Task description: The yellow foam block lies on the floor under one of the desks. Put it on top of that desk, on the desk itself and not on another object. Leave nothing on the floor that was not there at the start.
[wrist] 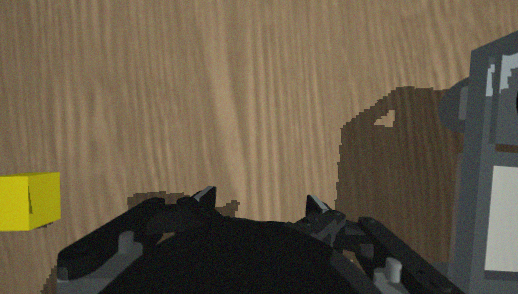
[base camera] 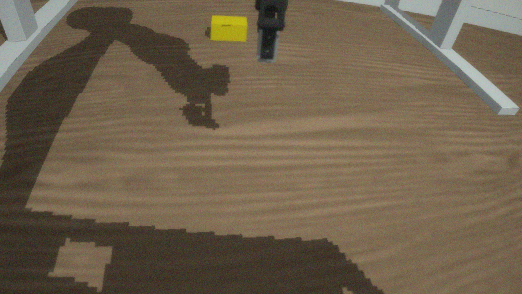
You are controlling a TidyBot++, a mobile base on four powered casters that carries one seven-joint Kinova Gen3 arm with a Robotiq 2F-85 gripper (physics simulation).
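Frame: origin at the arm's base, x right, y ahead, z up, level; metres.
Seen in the pictures: gripper, fingertip midpoint: (wrist: 260, 200) (base camera: 265, 46).
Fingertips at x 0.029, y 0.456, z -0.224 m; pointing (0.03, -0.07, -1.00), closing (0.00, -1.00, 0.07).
Observation:
A point is followed by its place in that frame.
The yellow foam block (base camera: 228, 29) @(z -0.365, x -0.046, y 0.831 m) (wrist: 29, 202) @(z -0.353, x -0.044, y 0.831 m) lies on the wooden floor. In the base camera view it is near the top, left of the gripper. In the wrist view it is cut off by the left edge, to the left of the fingers. My gripper (base camera: 267, 56) @(z -0.224, x 0.029, y 0.456 m) (wrist: 260, 200) @(z -0.224, x 0.029, y 0.456 m) is open and holds nothing. It points down above the floor, and the block is outside its fingers. The desk top does not show in either view; light-coloured desk feet show in the base camera view.
A desk foot bar (base camera: 470, 75) @(z -0.372, x 0.645, y 0.798 m) runs along the right with an upright post (base camera: 450, 22) @(z -0.282, x 0.617, y 0.962 m). Another foot bar (base camera: 35, 37) @(z -0.374, x -0.546, y 0.761 m) is at the upper left. The mobile base (wrist: 475, 165) @(z -0.292, x 0.078, y 0.151 m) stands at the right of the wrist view. Shadows of the arm and base fall on the floor.

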